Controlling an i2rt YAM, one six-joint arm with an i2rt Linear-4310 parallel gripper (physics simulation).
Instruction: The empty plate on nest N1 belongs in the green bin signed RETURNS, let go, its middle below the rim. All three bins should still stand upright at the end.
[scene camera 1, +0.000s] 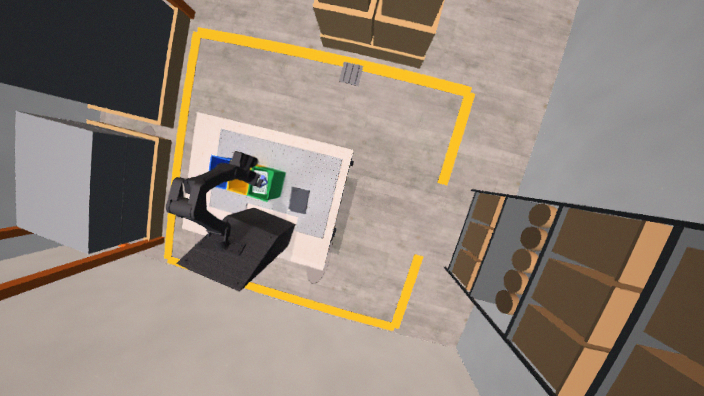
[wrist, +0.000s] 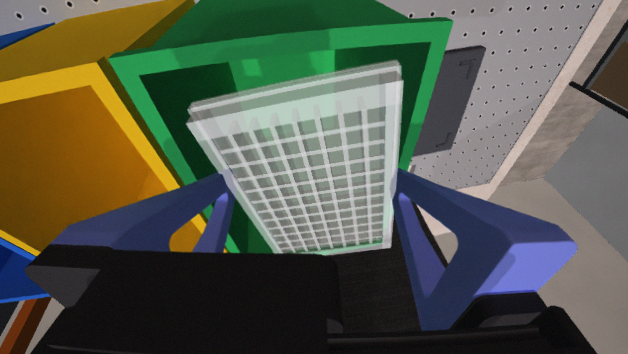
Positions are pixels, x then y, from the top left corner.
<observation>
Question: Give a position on a dark grey nest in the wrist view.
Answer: At 451, 93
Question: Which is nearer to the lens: the green bin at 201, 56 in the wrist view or the yellow bin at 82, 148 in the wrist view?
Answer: The green bin.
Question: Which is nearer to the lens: the gridded plate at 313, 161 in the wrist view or the yellow bin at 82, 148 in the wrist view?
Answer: The gridded plate.
</observation>
